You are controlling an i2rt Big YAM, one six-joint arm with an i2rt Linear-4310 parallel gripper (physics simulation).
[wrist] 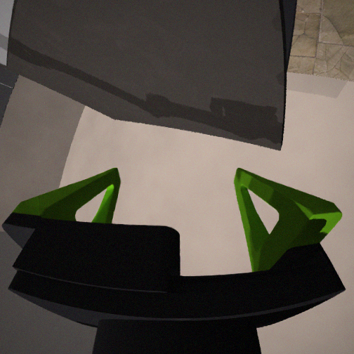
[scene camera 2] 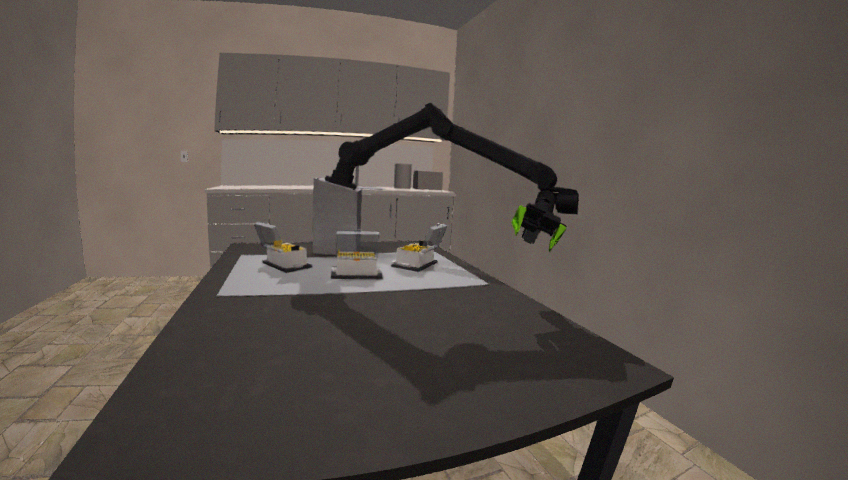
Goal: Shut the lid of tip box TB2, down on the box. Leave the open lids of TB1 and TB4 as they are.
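Frame: origin at the arm's base, x ahead, y left, z up, level; metres.
Where they show: gripper, fingertip midpoint: (scene camera 2: 533,242); arm's base, link origin: (scene camera 2: 340,184).
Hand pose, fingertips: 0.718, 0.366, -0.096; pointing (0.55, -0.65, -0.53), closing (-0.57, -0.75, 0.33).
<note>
Things, the pixels of their centre, and the offset from my fingertips, as dx, dy, dz. "pt": a spot on its surface instead. Level surfaces: height alone.
- left box, body centre: (scene camera 2: 289,254) -0.506, -0.573, -0.132
- middle box, body centre: (scene camera 2: 356,262) -0.375, -0.367, -0.132
- right box, body centre: (scene camera 2: 412,254) -0.451, -0.150, -0.132
- left lid, surface spot: (scene camera 2: 267,233) pt -0.443, -0.644, -0.046
- middle lid, surface spot: (scene camera 2: 357,240) pt -0.283, -0.386, -0.043
- right lid, surface spot: (scene camera 2: 437,234) pt -0.377, -0.094, -0.047
- light mat, surface height: dz -0.165
- dark table, surface height: dz -0.168
Three white tip boxes with yellow tips stand on dark bases in the scene view: a left box (scene camera 2: 288,257), a middle box (scene camera 2: 357,265) and a right box (scene camera 2: 415,257). Their grey lids all stand open: the left lid (scene camera 2: 267,233), the middle lid (scene camera 2: 357,240) and the right lid (scene camera 2: 437,234). No labels can be read, so I cannot tell which box is TB2. My gripper (scene camera 2: 533,234) (wrist: 176,174) is wide open and empty, high up and far to the right of the boxes, out past the table's right edge. The boxes do not show in the wrist view.
The boxes stand on a light mat (scene camera 2: 255,285) at the far end of the dark table (scene camera 2: 267,380) (wrist: 150,45). The grey arm pedestal (scene camera 2: 336,217) rises behind the middle box. A wall (scene camera 2: 684,178) is at the right. Cabinets (scene camera 2: 309,89) and a counter are at the back.
</note>
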